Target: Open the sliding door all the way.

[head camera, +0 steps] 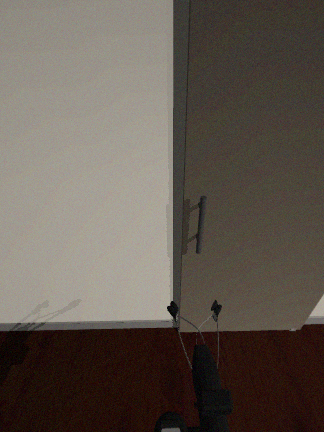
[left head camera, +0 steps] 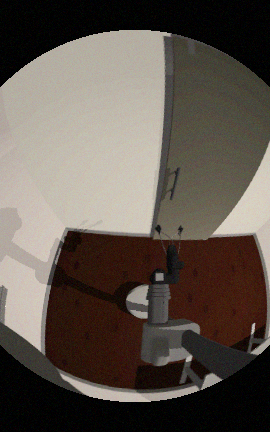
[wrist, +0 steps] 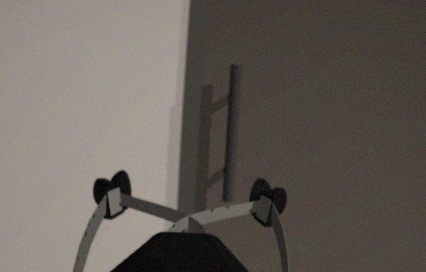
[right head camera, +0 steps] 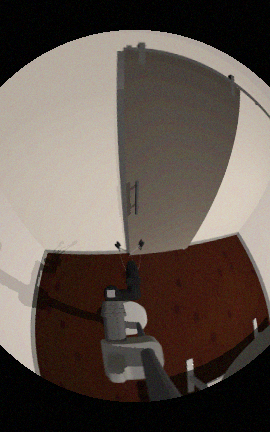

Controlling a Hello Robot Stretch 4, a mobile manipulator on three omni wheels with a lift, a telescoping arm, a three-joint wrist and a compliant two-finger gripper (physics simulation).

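Note:
The sliding door is a tall grey-brown panel at the right of a pale wall. Its upright bar handle is near the door's left edge. My gripper is open, its two fingertips wide apart, with nothing between them. In the head view it shows below the handle. In the wrist view the handle's lower end is above the gap between the fingertips, nearer the right one.
A pale wall stands left of the door, with the arm's shadow on it. A rail runs along the top of the door and on to the right. The dark red floor meets the wall at a grey skirting.

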